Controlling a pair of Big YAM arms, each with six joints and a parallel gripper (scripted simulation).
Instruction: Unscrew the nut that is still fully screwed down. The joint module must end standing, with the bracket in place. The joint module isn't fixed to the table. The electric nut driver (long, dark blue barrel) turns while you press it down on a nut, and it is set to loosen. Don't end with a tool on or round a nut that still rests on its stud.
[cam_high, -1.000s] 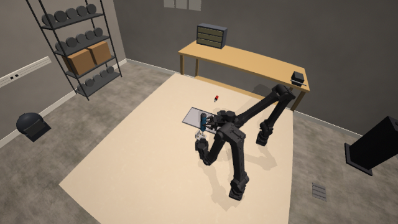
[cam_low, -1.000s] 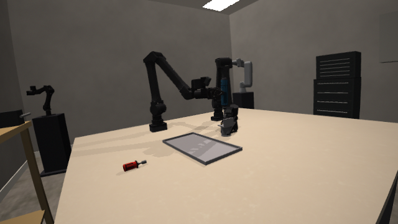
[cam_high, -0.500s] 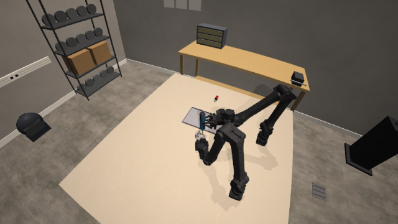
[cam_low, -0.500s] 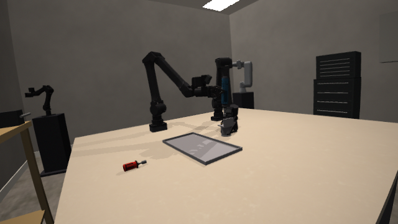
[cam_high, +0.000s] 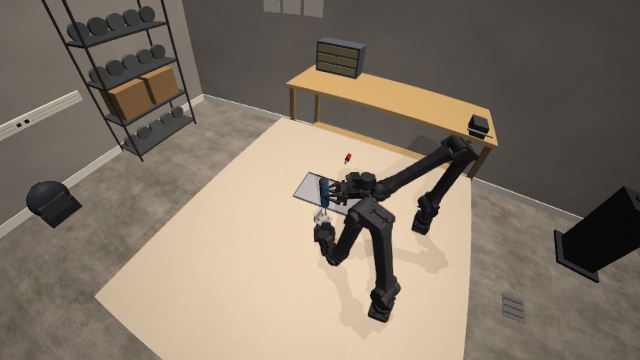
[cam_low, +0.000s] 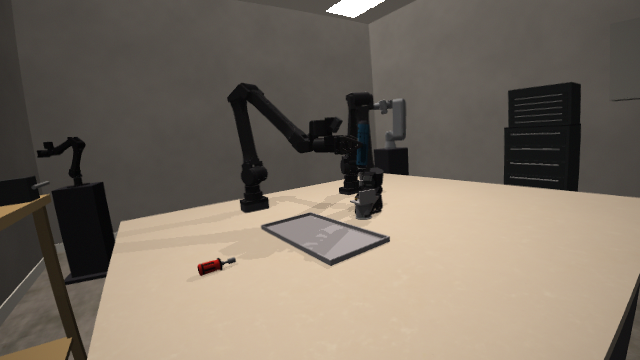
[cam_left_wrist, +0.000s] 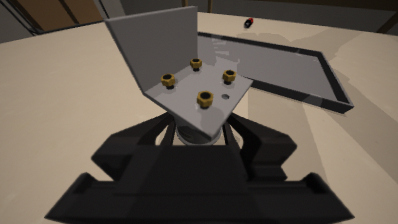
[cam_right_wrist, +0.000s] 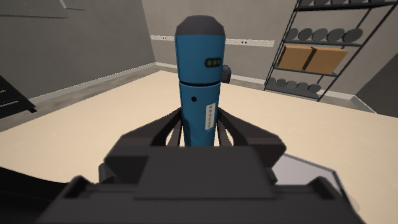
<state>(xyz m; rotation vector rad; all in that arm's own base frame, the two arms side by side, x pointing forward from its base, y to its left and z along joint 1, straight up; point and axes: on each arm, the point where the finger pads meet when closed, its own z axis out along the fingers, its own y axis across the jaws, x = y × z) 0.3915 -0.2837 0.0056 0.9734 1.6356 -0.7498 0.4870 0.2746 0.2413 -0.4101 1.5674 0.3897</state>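
Right now the joint module is 10 mm above my left hand. The rest, counted from my left hand: red-handled tool: 170 mm ahead, 550 mm to the right, 10 mm below; then bracket: 50 mm above; then grey tray: 70 mm ahead, 220 mm to the right, 20 mm below.
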